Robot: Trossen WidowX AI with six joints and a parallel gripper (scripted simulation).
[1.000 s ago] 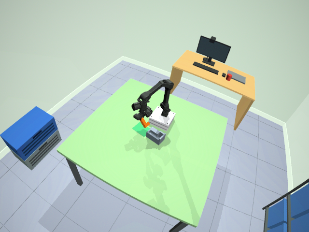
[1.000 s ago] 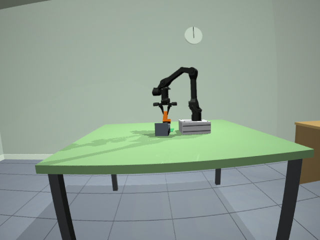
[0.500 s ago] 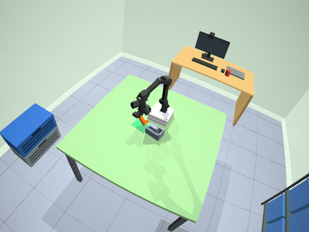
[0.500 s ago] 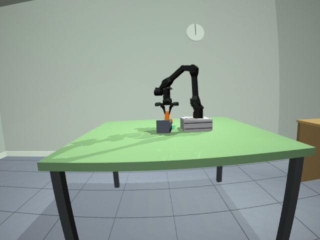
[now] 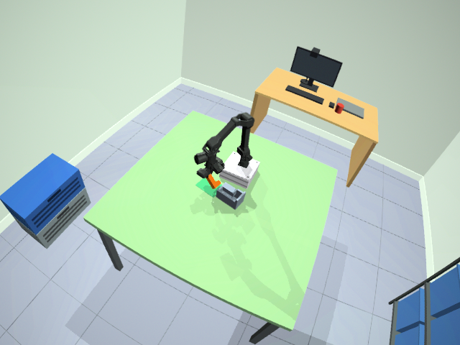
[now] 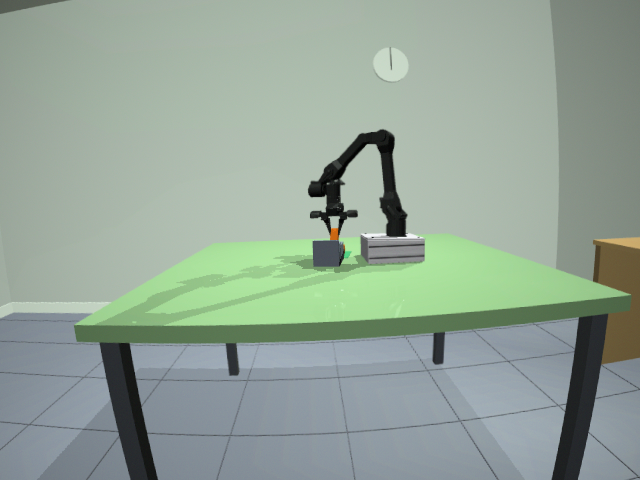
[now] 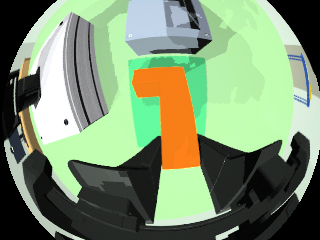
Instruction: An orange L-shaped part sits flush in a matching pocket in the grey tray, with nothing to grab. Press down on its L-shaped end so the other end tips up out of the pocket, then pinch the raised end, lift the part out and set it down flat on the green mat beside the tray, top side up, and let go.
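Right now my gripper tip is 4 cm to the right of the orange L-shaped part, 3 cm above it and 1 cm past it. The rest, counted from my gripper tip: green mat 9 cm below, 2 cm to the left.
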